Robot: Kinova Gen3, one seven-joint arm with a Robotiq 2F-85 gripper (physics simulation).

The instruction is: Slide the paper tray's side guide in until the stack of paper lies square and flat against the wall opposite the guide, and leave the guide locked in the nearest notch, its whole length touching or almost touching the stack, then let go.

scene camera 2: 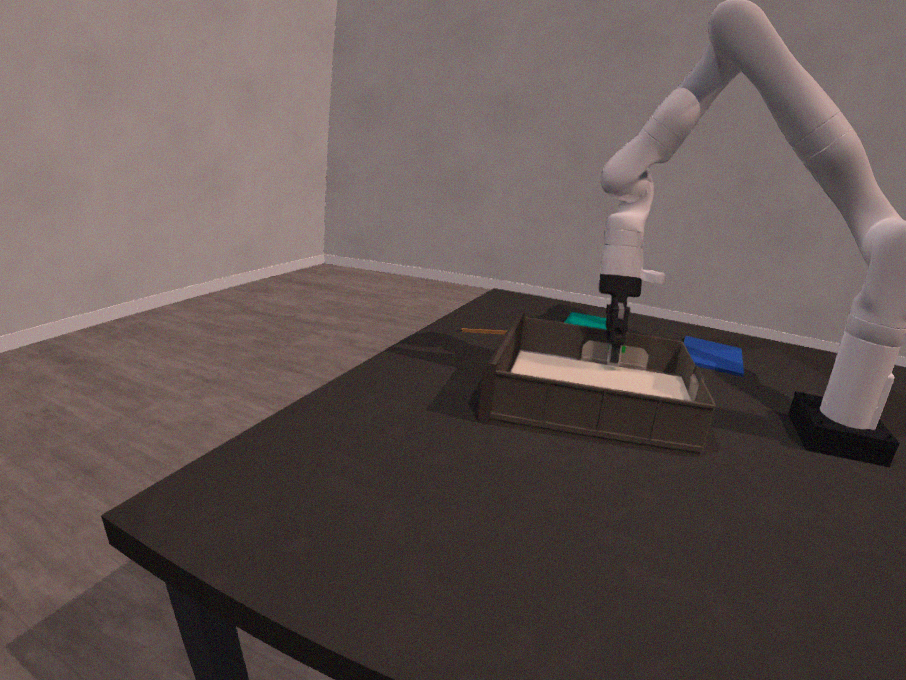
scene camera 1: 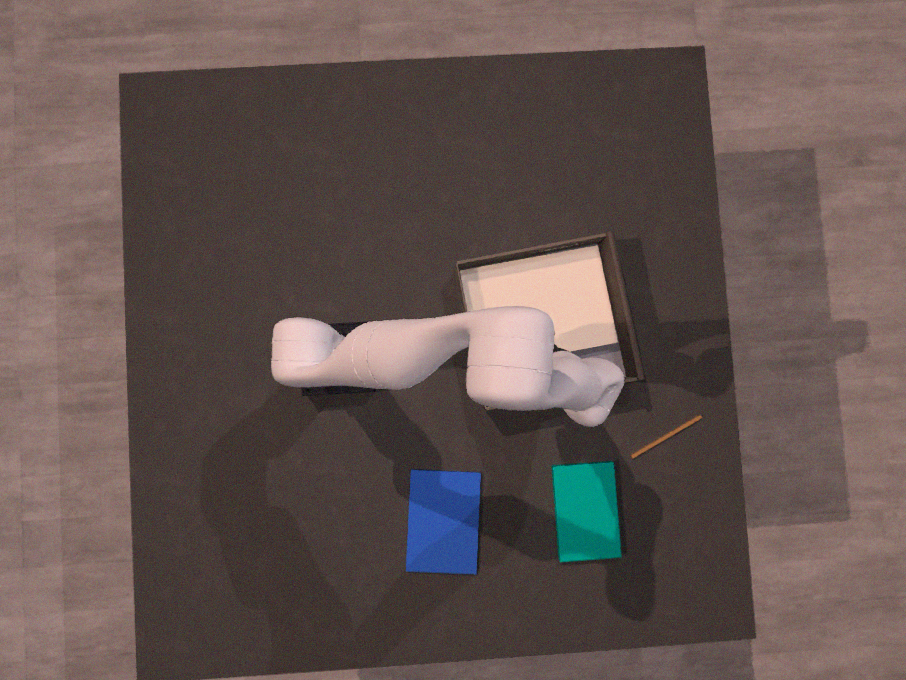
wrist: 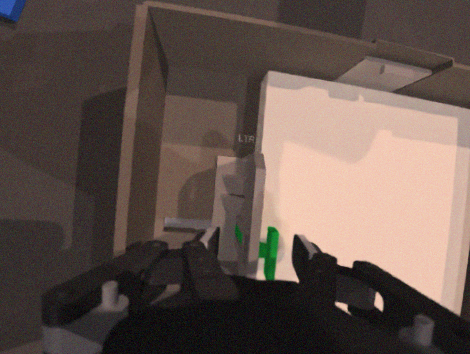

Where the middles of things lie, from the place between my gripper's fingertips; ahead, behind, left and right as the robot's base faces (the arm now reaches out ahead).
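Labels:
My hand is right at the grey side guide [wrist: 240, 182], and going by their middles, of the things named here the grey side guide is the nearest to my hand. The blue pad [scene camera 1: 443, 521] is 4 cm below my hand, 36 cm to the right of it and 17 cm behind it. The teal pad [scene camera 1: 586, 513] is also 4 cm below my hand, 32 cm to the right of it and 13 cm ahead of it. As for the cream paper stack [scene camera 1: 569, 286], it is 2 cm below my hand, 10 cm to the left of it and 1 cm behind it. Going by their middles, of the things named here the blue pad is the farthest from my hand.

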